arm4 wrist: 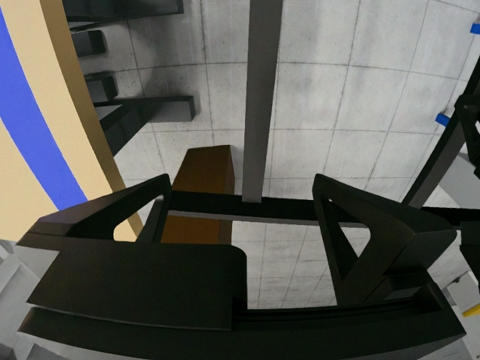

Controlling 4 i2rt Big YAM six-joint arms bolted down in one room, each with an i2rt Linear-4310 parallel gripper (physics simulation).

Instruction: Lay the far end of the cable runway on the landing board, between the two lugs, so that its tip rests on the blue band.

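The tan landing board (57, 105) fills the left edge of the arm4 wrist view, with the blue band (25, 125) running diagonally along it. The two lugs do not show in this view. I cannot make out the cable runway for certain. My arm4 gripper (242, 178) is open, its two black fingers wide apart and nothing held between them. Its left finger overlaps the near right edge of the board in this view. The grippers of arm1, arm2 and arm3 cannot be made out.
A long grey bar (262, 100) runs down the middle to a dark crossbar (285, 208) seen beyond the fingers. A brown block (205, 172) is left of it. Dark bars (172, 108) show beside the board. Another dark bar (440, 150) slants at the right, near small blue pieces (442, 119).
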